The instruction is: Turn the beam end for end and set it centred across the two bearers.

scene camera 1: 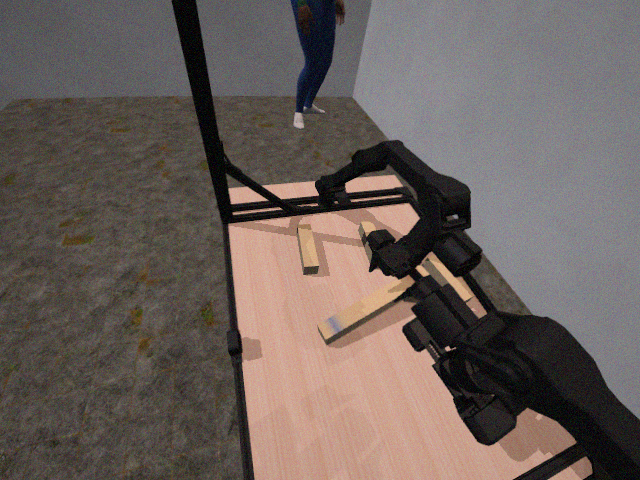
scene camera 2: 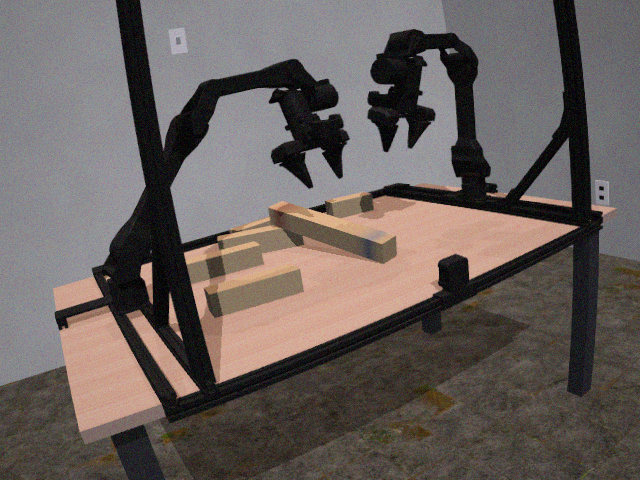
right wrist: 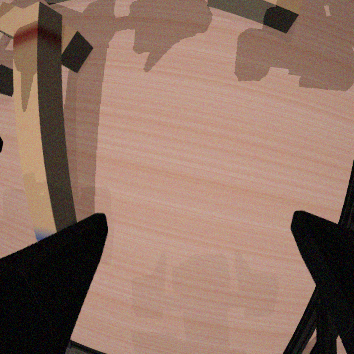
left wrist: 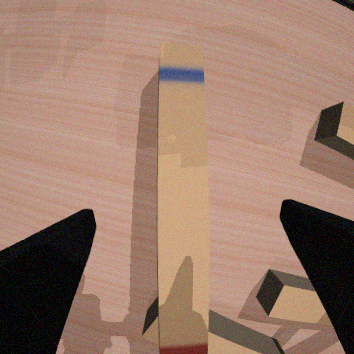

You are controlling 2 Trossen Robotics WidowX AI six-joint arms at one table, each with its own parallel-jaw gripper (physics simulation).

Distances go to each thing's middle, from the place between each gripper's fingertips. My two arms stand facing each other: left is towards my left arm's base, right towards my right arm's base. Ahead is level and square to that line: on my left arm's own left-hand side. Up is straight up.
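There's a long beam (scene camera 2: 373, 244), and my left hand is 2 cm short of it and 10 cm above it. My right hand's 10 mm short of the beam, 210 mm to the right of it, and 140 mm above it.
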